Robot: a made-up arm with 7 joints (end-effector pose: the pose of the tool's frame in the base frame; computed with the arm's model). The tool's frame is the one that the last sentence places.
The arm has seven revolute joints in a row. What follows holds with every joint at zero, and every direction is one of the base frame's.
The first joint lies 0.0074 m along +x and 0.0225 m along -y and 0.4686 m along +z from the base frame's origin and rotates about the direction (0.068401, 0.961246, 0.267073), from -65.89 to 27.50 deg.
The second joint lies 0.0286 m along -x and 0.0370 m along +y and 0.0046 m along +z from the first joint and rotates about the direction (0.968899, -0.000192, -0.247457), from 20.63 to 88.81 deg.
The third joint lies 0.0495 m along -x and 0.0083 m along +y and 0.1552 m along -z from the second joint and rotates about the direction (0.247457, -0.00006, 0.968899), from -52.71 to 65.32 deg.
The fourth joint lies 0.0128 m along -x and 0.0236 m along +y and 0.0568 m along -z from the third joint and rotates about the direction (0.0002, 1, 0.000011), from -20.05 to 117.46 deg.
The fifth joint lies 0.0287 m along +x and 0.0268 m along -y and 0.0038 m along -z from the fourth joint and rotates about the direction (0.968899, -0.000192, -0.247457), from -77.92 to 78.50 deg.
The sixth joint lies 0.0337 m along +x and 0.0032 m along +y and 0.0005 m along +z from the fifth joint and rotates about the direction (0.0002, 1, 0.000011), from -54.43 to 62.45 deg.
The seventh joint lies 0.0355 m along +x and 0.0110 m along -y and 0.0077 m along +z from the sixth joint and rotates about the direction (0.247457, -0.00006, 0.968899), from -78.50 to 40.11 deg.
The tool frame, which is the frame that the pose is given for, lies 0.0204 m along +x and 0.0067 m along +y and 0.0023 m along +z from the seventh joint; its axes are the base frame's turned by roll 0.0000, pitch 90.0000 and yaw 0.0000 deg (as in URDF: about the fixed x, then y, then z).
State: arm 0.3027 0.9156 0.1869 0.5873 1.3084 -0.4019 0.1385
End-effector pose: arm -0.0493 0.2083 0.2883 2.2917 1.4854 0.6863
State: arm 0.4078 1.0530 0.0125 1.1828 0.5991 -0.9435 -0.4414
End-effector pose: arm -0.0879 0.2280 0.3213 1.7147 2.4066 -0.2975
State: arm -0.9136 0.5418 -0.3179 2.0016 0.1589 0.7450 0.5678
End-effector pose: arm 0.1524 0.1869 0.2196 -0.5872 -2.2095 -1.6678
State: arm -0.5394 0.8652 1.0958 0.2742 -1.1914 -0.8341 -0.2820
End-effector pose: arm 0.0172 0.2476 0.4035 -0.4435 -0.5089 0.4177
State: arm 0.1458 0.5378 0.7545 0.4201 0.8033 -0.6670 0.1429
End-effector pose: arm -0.0030 0.1641 0.2943 0.9979 1.3133 1.0837
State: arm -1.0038 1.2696 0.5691 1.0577 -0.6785 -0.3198 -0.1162
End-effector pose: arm 0.1208 0.2950 0.4934 -0.4961 0.4769 0.6255
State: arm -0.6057 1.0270 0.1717 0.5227 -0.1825 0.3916 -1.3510
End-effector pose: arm 0.1604 0.2141 0.3674 0.7762 1.8893 -0.5106
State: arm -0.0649 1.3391 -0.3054 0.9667 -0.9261 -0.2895 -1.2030
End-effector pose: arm 0.0590 0.2792 0.3884 0.6168 2.1298 -0.3226
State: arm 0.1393 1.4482 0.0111 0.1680 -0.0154 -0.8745 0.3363
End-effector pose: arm 0.0393 0.1861 0.4426 1.1980 0.7007 0.3940
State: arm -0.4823 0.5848 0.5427 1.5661 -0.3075 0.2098 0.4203
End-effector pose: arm 0.0739 0.2153 0.2050 -1.0175 2.3830 1.1338
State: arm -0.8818 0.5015 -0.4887 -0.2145 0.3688 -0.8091 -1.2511
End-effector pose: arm 0.1132 0.0175 0.3281 2.2147 -0.3566 -0.2856
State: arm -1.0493 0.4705 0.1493 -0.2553 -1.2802 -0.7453 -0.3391
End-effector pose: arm 0.1575 0.1273 0.4116 -0.2331 -0.5231 -0.8399
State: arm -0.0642 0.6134 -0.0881 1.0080 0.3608 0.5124 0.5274
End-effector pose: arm -0.0030 0.1946 0.2123 1.0094 2.3438 1.6566
